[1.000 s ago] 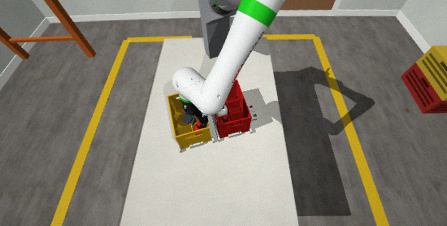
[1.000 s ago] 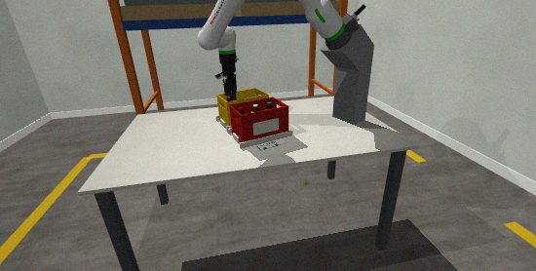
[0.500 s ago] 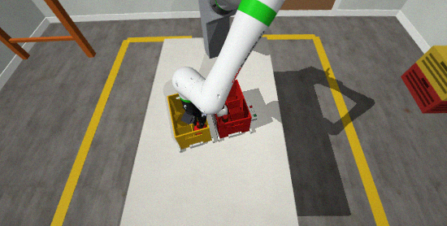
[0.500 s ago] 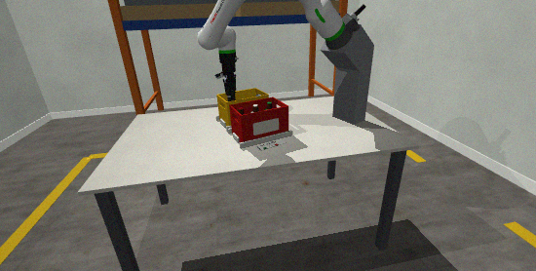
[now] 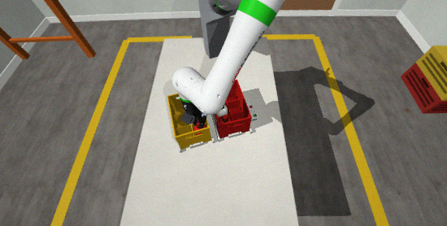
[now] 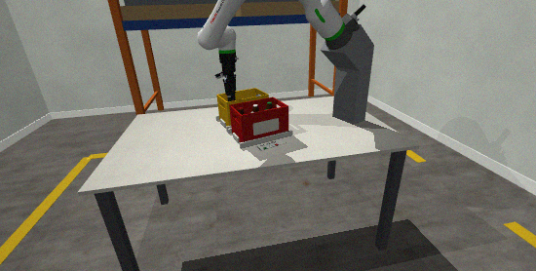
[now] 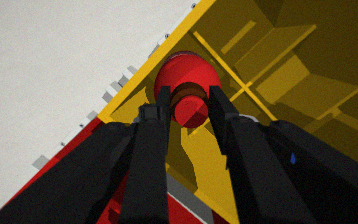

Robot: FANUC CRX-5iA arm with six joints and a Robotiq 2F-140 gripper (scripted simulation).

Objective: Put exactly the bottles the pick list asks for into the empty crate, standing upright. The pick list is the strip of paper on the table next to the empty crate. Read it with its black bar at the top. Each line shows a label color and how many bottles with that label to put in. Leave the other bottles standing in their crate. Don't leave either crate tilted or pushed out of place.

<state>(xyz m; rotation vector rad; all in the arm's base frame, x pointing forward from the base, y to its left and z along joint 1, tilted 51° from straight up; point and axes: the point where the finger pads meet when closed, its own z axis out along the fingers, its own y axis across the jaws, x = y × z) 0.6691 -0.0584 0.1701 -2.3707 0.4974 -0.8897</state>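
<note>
Now: hand 9 cm to the left of the yellow crate, 9 cm above it and 5 cm past it. Also, from my hand: white-capped bottle: 15 cm behind, 8 cm to the left, 8 cm below; then blue-labelled bottle: 15 cm behind, 10 cm to the right, 8 cm below; then red-labelled bottle: 13 cm to the left, 8 cm below, 8 cm behind.
</note>
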